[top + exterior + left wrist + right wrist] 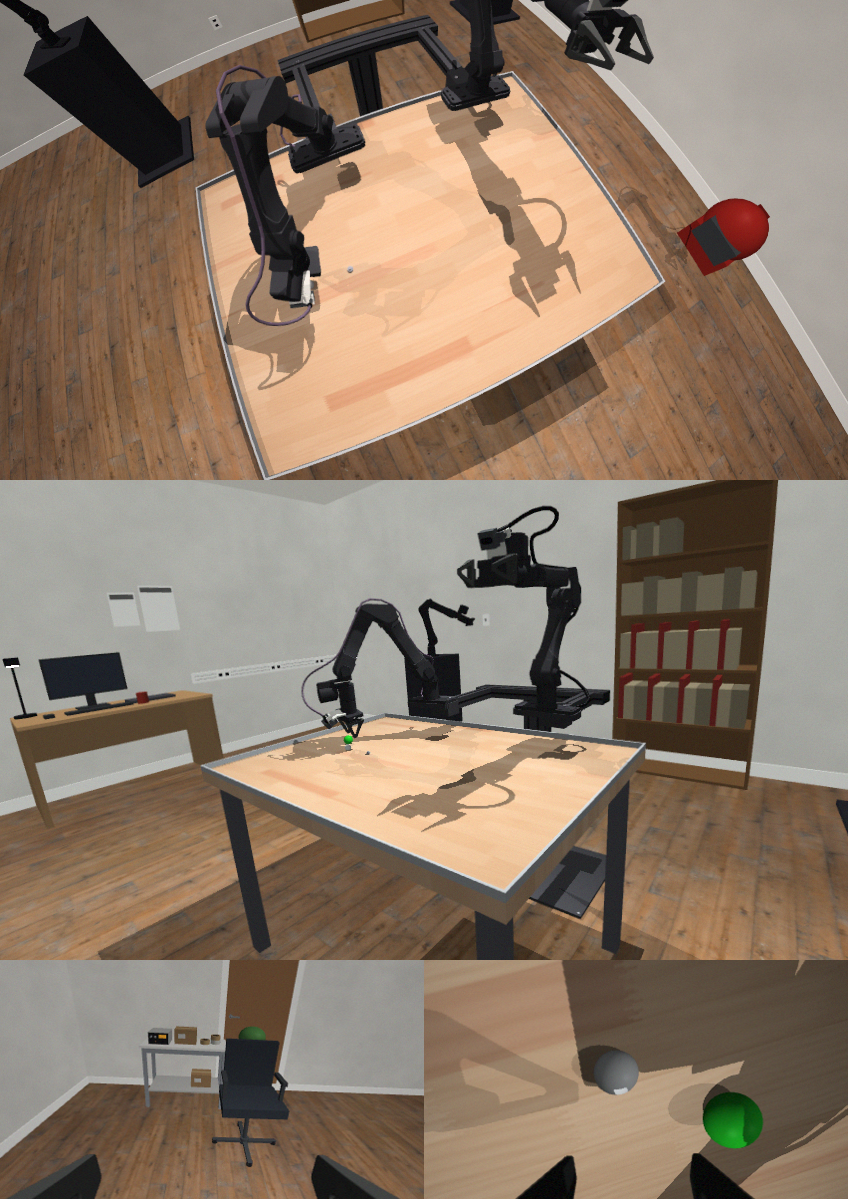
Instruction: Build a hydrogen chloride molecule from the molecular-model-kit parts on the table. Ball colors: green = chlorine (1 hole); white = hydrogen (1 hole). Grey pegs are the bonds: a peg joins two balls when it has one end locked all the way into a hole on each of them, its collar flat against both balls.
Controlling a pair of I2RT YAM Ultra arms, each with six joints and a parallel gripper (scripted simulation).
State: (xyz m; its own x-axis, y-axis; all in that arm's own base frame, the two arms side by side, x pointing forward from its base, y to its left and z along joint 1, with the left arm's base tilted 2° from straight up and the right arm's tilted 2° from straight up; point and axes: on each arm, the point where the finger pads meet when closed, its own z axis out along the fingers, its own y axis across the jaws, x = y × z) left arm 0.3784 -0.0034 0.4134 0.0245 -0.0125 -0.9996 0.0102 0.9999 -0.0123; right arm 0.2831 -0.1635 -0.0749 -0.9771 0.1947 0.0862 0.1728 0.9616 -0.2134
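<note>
Now: the white ball 5 cm below my right hand, 2 cm ahead of it and 1 cm to the right of it. The rest, counted from my right hand: grey peg (11 cm to the left, 5 cm below, 3 cm ahead); green ball (7 cm to the right, 4 cm below, 3 cm behind).
</note>
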